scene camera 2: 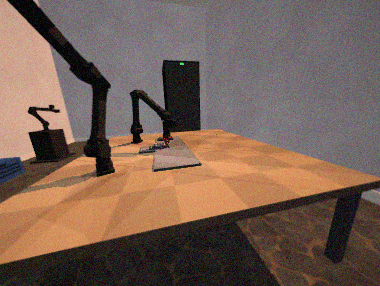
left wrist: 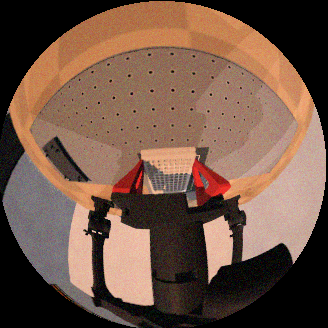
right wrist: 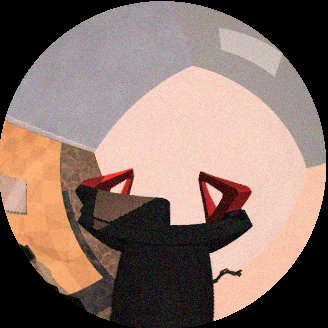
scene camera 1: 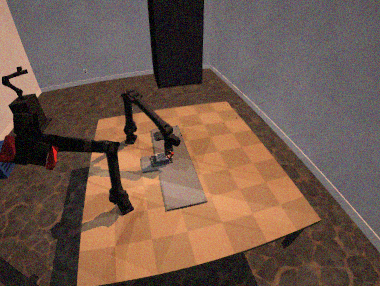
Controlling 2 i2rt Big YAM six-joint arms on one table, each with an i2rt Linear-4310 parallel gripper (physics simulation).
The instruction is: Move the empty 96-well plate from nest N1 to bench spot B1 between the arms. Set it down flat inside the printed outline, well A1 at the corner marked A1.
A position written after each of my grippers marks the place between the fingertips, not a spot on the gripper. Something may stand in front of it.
Observation:
My left gripper (left wrist: pixel 168 160) holds a white well plate (left wrist: pixel 167 169), clear of everything else. My right gripper (right wrist: pixel 166 173) is open and holds nothing.
The right wrist view does not show the white well plate: it is out of frame.

